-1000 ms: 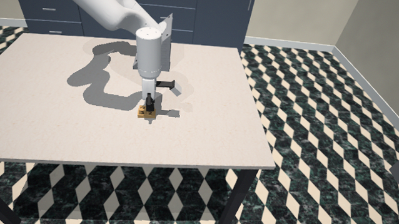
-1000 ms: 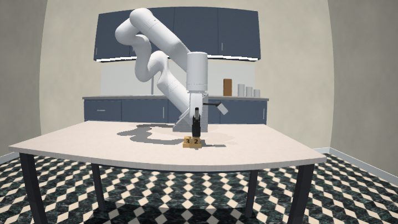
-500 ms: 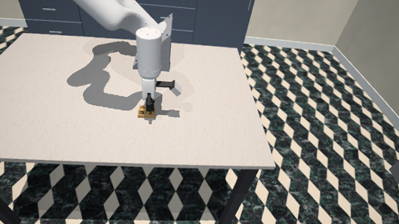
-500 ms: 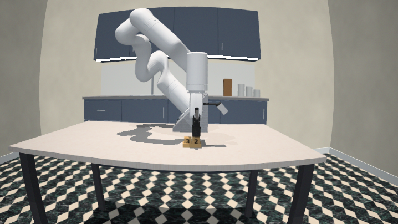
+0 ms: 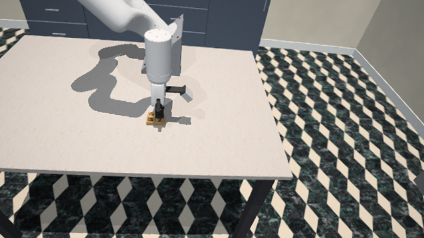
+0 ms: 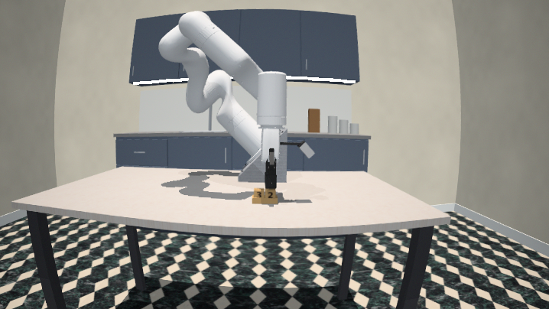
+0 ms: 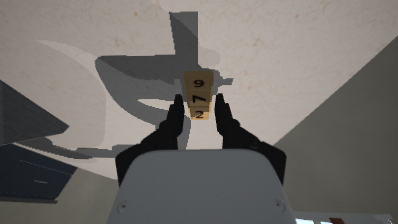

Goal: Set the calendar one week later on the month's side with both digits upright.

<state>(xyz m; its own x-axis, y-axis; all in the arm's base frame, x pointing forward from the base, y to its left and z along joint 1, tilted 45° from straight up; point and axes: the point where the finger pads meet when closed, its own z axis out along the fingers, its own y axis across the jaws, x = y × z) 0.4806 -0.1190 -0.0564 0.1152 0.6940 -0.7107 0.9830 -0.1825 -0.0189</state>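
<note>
Right now my hand is 6 cm above the wooden tray and 2 cm to the left of it.
</note>
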